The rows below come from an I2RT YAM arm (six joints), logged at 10 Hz.
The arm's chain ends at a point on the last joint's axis. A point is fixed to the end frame.
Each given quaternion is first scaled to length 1.
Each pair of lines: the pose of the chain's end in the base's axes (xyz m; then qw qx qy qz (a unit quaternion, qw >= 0)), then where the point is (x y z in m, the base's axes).
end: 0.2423, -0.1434, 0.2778, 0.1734, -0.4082, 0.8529, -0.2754
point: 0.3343 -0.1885 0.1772
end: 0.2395, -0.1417, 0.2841, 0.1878, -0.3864, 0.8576, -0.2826
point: 0.3339 -0.1891 0.1869
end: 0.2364, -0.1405, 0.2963, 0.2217, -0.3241, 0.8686, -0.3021
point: 0.3352 -0.1959 0.2080
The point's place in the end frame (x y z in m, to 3 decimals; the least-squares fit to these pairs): -0.013 -0.017 0.142
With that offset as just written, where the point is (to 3 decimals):
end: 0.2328, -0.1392, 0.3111, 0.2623, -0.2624, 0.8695, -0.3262
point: 0.336 -0.203 0.235
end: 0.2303, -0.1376, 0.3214, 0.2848, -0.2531, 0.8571, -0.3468
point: 0.338 -0.204 0.253
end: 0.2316, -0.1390, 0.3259, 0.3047, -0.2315, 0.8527, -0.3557
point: 0.341 -0.208 0.264
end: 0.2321, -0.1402, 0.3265, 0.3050, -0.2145, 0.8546, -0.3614
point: 0.340 -0.213 0.266
